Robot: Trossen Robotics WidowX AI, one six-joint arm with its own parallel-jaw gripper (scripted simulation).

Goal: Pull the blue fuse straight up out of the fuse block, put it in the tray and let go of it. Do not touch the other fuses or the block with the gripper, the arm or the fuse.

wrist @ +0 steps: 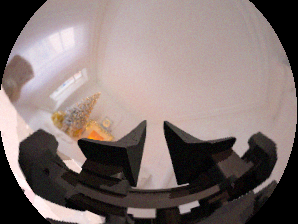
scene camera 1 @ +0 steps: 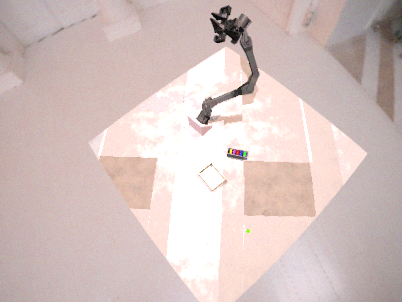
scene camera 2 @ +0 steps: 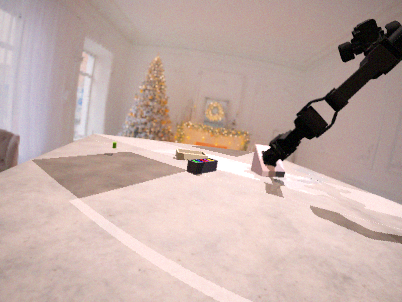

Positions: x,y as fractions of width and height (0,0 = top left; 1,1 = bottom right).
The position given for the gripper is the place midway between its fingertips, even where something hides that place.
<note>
In view: the gripper (scene camera 2: 0.89,0.11).
The gripper shows as well in the wrist view (wrist: 0.52,0.55).
</note>
